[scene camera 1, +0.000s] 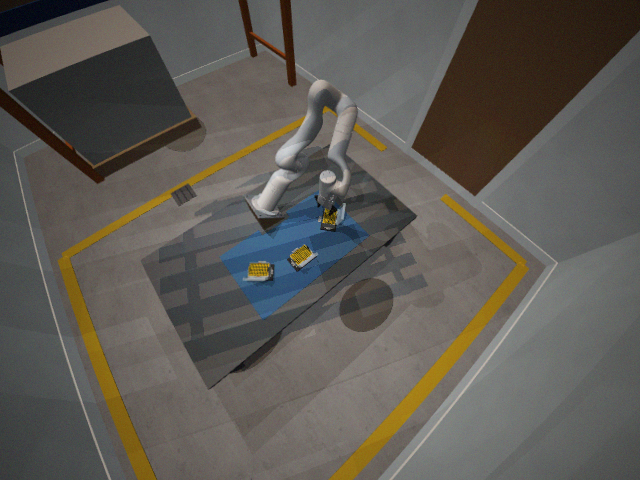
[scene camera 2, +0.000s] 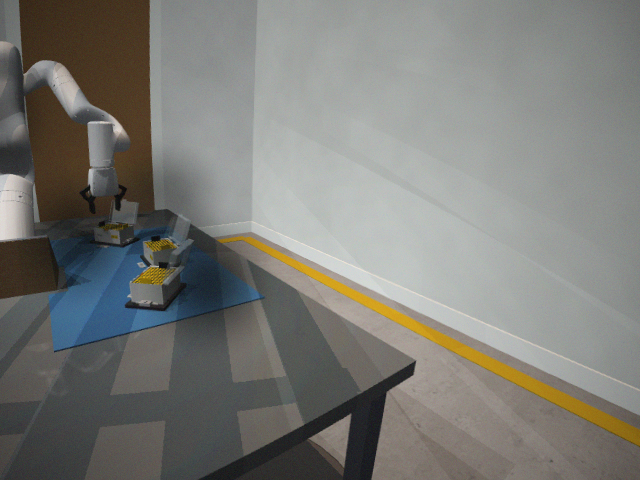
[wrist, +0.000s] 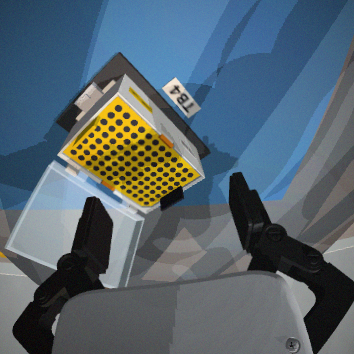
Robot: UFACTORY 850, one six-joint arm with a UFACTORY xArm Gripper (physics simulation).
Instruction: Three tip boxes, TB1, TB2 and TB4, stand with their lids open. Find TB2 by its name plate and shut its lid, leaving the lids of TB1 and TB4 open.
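Observation:
TB4 is a white box with a yellow tip rack at the mat's far end; its plate is readable in the wrist view. Its clear lid stands open. My gripper is open and empty, above TB4. TB1 is the middle box, its lid open. TB2 is the box nearest scene camera 2, its lid open; its plate is too small to read surely.
The boxes stand on a blue mat on a dark table. The arm's base stands beside the mat. TB1 and TB2 stand close together; TB4 is farther off.

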